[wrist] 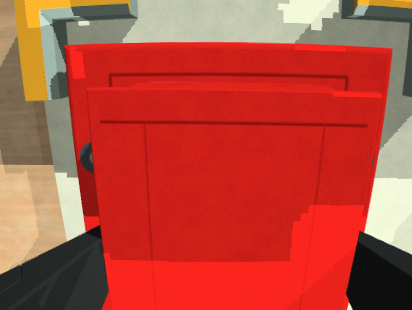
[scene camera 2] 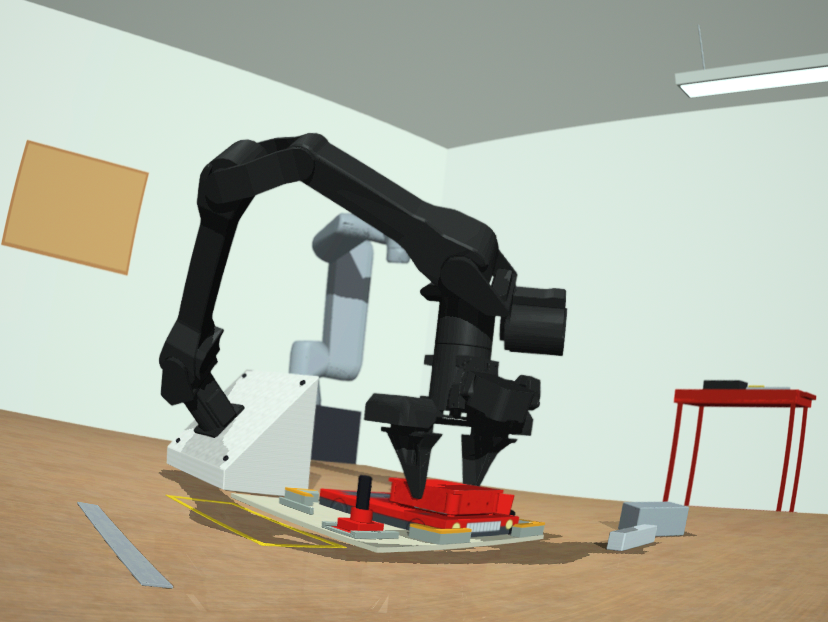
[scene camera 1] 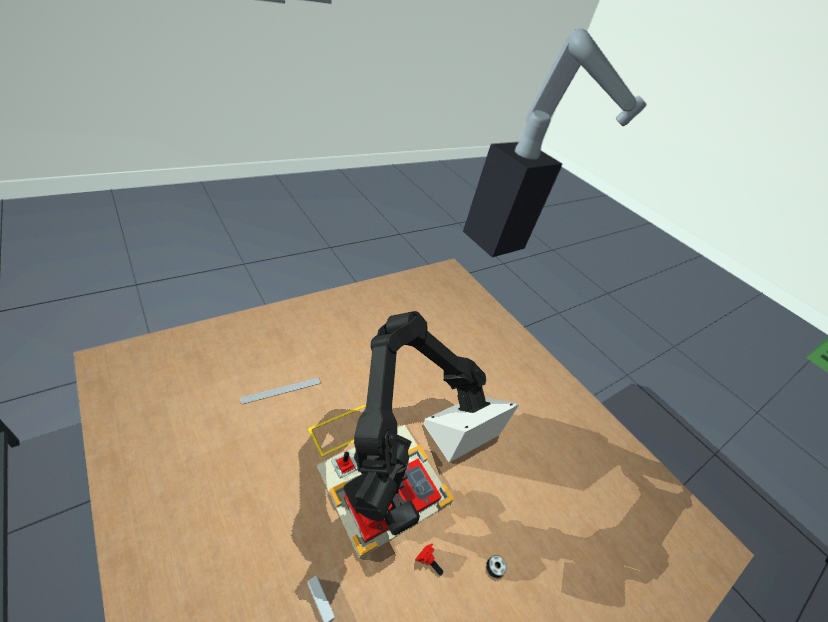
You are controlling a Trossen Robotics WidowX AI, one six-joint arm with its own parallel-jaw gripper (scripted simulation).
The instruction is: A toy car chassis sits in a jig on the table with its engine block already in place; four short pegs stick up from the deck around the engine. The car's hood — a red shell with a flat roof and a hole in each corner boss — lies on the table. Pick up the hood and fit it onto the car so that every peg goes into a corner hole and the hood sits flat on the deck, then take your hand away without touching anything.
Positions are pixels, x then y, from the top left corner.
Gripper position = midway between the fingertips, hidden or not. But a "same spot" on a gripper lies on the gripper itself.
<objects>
My gripper shows in the wrist view, in scene camera 2 and in scene camera 1 [380,501]. The same spot on my gripper: [wrist: 77,267] is [scene camera 2: 477,474].
</objects>
